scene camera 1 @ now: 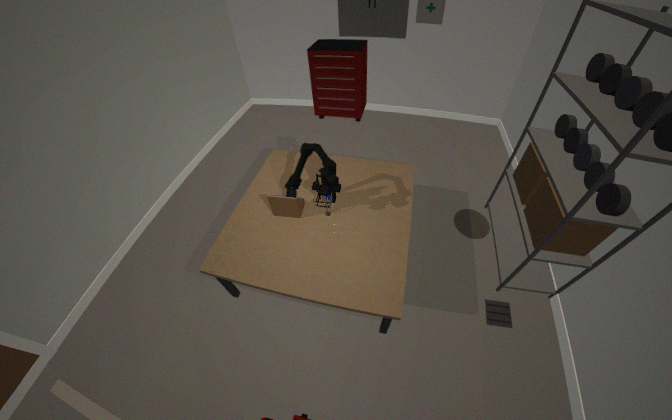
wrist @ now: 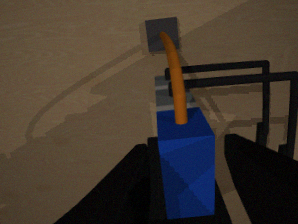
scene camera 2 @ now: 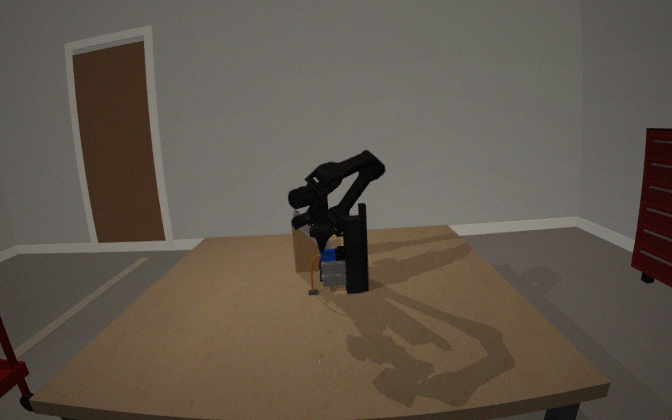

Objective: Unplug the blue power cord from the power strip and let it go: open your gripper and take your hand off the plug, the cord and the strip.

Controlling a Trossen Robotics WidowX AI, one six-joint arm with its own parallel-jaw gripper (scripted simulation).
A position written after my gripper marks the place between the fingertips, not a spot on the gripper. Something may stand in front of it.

I see my gripper (scene camera 2: 321, 250).
My gripper shows as well in the wrist view (wrist: 186, 148).
